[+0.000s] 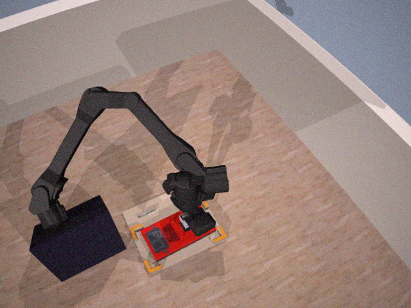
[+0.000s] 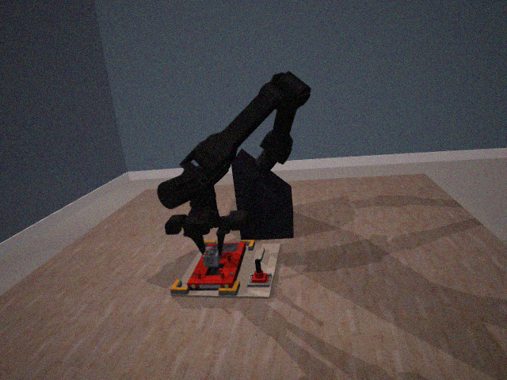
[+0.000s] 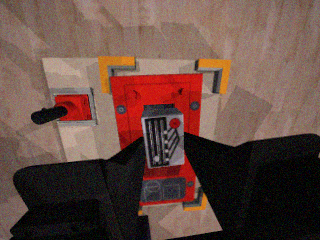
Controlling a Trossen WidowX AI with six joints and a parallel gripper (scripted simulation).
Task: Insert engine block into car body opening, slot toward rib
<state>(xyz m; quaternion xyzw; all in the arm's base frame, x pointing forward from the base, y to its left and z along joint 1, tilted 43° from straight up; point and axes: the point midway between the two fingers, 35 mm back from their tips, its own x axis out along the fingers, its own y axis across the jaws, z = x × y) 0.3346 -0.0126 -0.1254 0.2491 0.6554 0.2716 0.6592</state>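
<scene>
Right now my gripper tip is 1 cm above the engine block.
</scene>
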